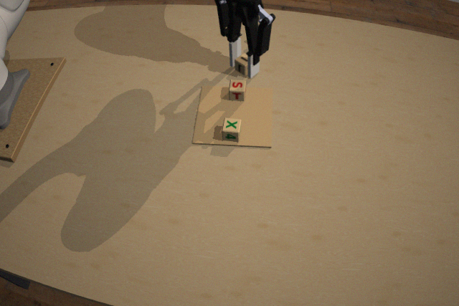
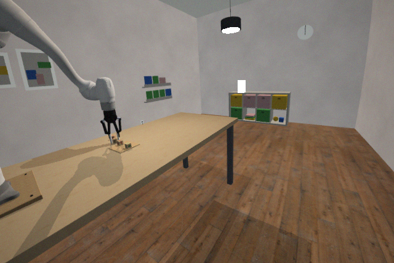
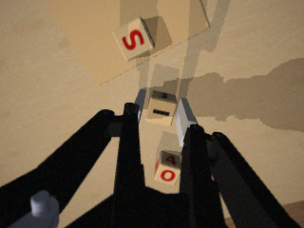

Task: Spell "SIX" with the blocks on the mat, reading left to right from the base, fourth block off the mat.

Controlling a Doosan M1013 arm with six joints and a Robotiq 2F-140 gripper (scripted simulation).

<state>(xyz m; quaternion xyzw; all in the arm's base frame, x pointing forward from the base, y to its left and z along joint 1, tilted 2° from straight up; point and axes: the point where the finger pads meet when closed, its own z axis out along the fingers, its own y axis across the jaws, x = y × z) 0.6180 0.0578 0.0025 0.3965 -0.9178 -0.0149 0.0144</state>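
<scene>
Right now the I block is 20 mm below my hand. Also, from my hand: O block 40 mm ahead, 80 mm to the left, 20 mm below; tan mat 20 mm behind, 120 mm to the right, 30 mm below; S block 20 mm behind, 80 mm to the right, 20 mm below.
</scene>
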